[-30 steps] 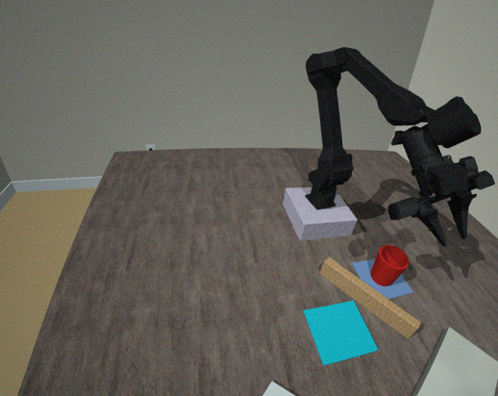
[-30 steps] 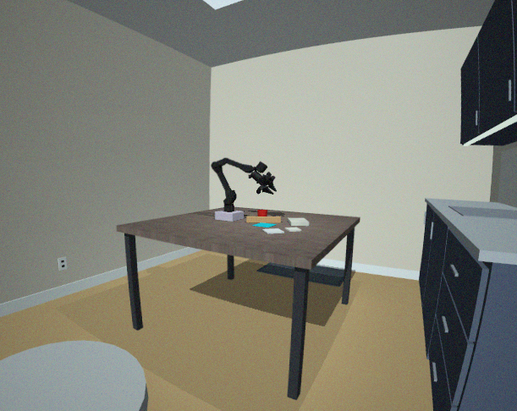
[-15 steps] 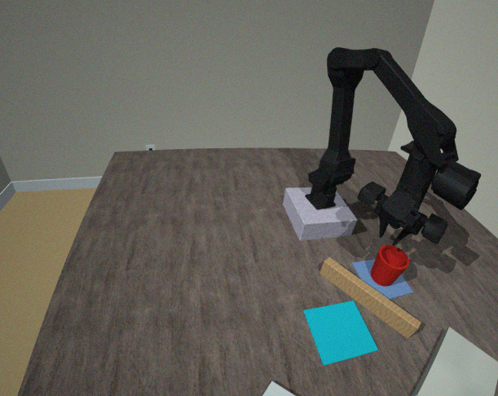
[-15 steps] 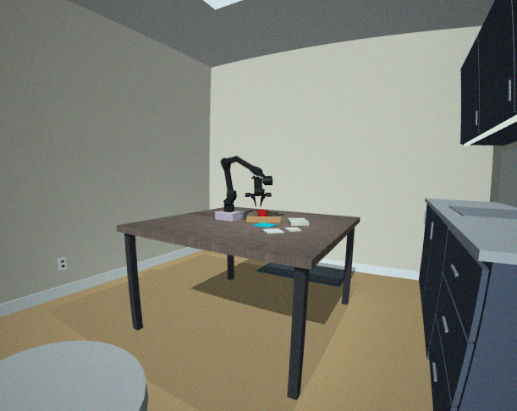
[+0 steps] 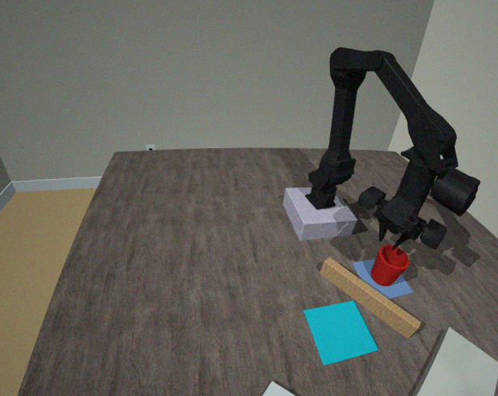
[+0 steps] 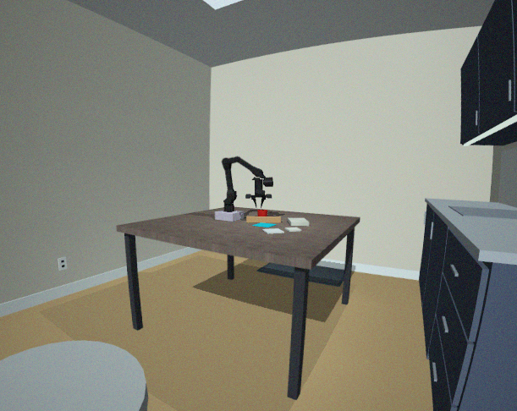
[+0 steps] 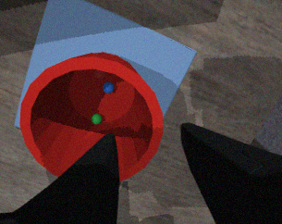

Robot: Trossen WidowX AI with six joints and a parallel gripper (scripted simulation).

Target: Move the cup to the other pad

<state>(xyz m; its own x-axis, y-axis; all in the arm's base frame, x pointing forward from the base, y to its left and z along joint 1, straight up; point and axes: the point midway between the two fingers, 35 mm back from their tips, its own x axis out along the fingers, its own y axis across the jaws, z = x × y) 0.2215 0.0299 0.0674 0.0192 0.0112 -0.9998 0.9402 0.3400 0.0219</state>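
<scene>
Right now my gripper tip is 30 mm short of the red cup, 10 mm to the right of it and 50 mm above it. From my gripper tip the other things lie so: light blue pad: 30 mm ahead, 10 mm to the left, 100 mm below; then green marble: 30 mm ahead, 30 mm to the left, 70 mm below; then blue marble: 20 mm ahead, 70 mm below.
</scene>
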